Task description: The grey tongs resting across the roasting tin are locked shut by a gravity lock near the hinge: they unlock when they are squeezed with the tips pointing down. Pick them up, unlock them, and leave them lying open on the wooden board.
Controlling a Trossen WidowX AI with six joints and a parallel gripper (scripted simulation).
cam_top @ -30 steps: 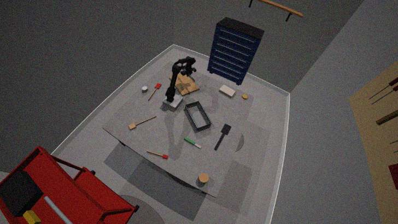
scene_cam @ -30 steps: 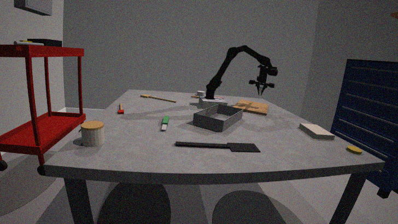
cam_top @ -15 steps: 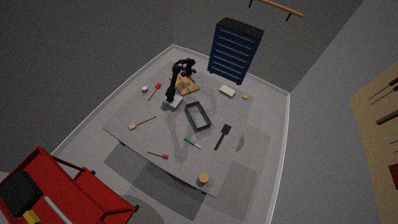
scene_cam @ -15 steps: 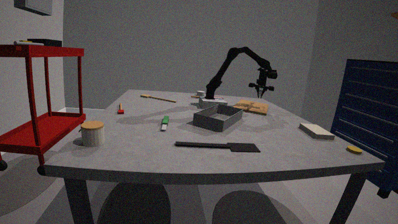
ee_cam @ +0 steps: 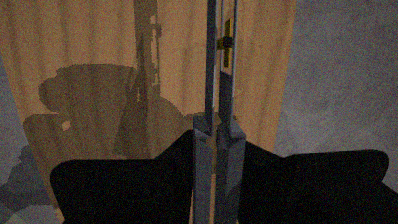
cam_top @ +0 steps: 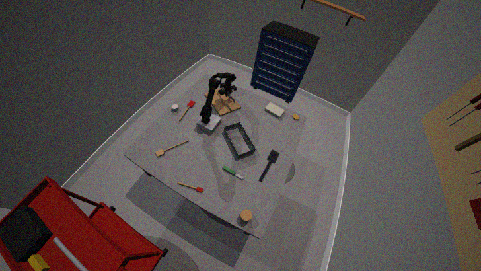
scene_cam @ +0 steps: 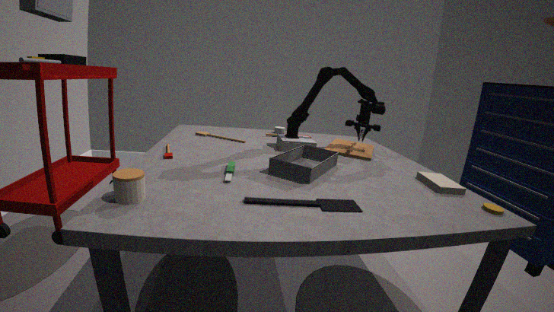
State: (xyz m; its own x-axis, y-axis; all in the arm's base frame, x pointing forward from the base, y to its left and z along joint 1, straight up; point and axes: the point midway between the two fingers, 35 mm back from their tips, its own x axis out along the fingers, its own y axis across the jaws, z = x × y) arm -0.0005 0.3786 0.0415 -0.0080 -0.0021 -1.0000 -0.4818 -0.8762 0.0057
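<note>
Right now the wooden board is 50 mm below my gripper tip, 40 mm behind it and 30 mm to the right of it. Round my gripper tip: roasting tin: 380 mm to the right, 350 mm ahead, 30 mm below; then pale block: 490 mm ahead, 150 mm to the left, 50 mm below; then red spatula: 320 mm to the right, 260 mm behind, 50 mm below.
</note>
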